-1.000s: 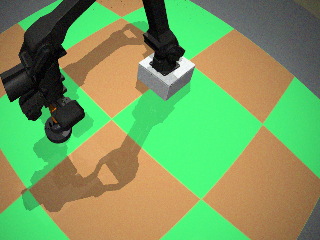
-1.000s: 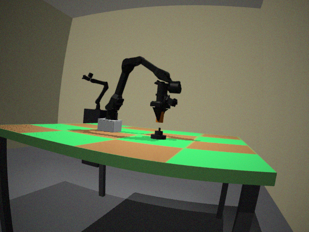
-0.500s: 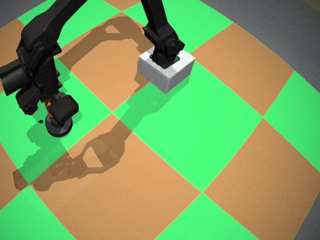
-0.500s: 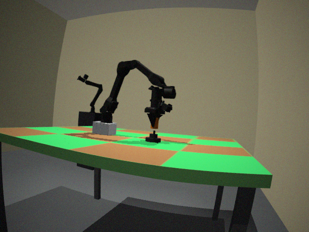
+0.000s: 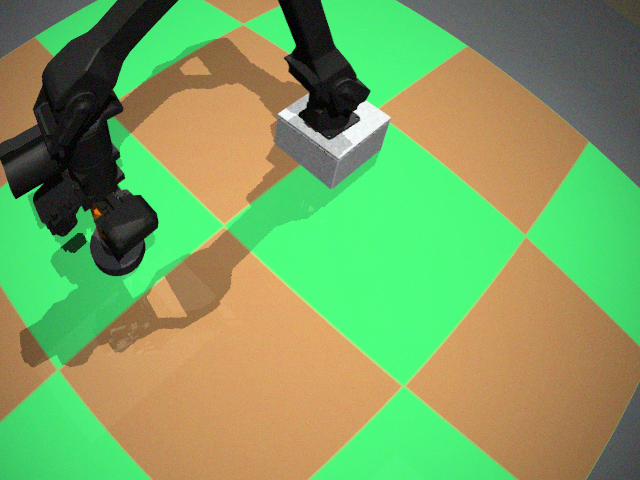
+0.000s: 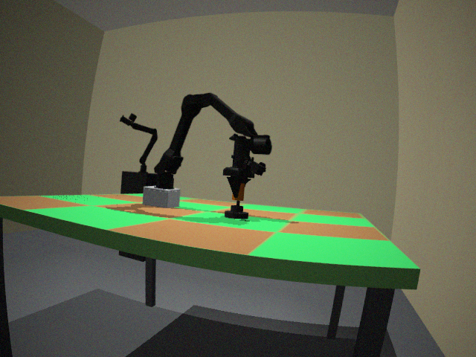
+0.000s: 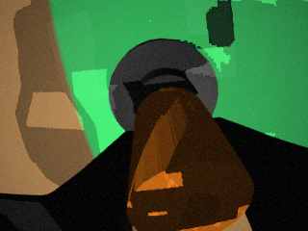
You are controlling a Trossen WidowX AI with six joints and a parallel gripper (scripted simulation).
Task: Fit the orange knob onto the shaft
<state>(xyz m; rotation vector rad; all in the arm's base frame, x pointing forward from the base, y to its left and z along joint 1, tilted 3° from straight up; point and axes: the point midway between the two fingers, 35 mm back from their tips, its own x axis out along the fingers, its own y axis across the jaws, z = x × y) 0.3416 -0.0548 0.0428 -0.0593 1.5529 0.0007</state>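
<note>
The orange knob lies 2 cm above my gripper tip. The rest, counted from my gripper tip: pedestal: 4 cm below.
</note>
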